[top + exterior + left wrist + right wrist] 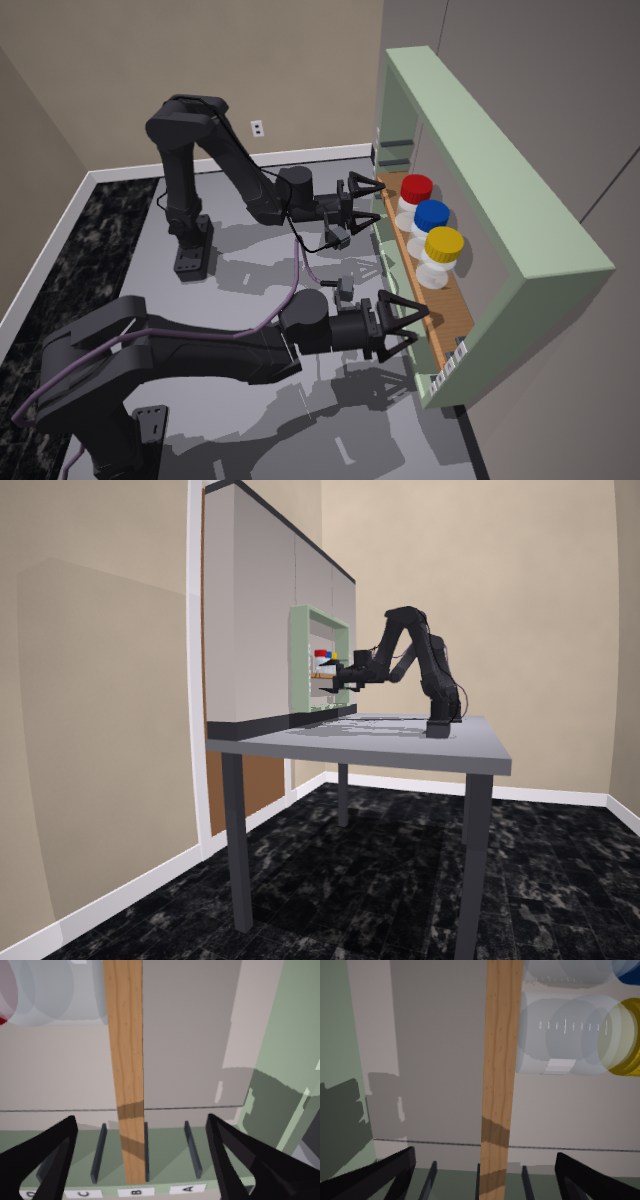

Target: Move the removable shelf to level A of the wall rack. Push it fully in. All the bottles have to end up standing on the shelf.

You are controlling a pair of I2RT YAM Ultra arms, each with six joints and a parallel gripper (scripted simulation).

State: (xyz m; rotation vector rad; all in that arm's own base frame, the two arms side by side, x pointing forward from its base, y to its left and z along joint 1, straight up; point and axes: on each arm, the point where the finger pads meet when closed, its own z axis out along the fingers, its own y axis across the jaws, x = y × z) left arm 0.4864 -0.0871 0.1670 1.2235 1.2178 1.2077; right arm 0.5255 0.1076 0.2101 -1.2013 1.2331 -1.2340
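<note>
Now: right hand 80 mm to the right of the yellow-capped bottle, 60 mm below it and 40 mm short of it. From my right hand the other things lie so: green wall rack: 150 mm to the left, 70 mm above, 40 mm ahead; blue-capped bottle: 140 mm to the left, 60 mm above, 40 mm ahead; wooden shelf: 150 mm to the left, 40 mm ahead, 10 mm above.
Right now my left hand is 90 mm to the right of the rack slot and 20 mm short of it. Also, from my left hand: green wall rack: 150 mm to the right, 70 mm above, 60 mm ahead; wooden shelf: 150 mm to the right, 60 mm ahead, 10 mm above; red-capped bottle: 90 mm to the right, 60 mm above, 50 mm ahead.
</note>
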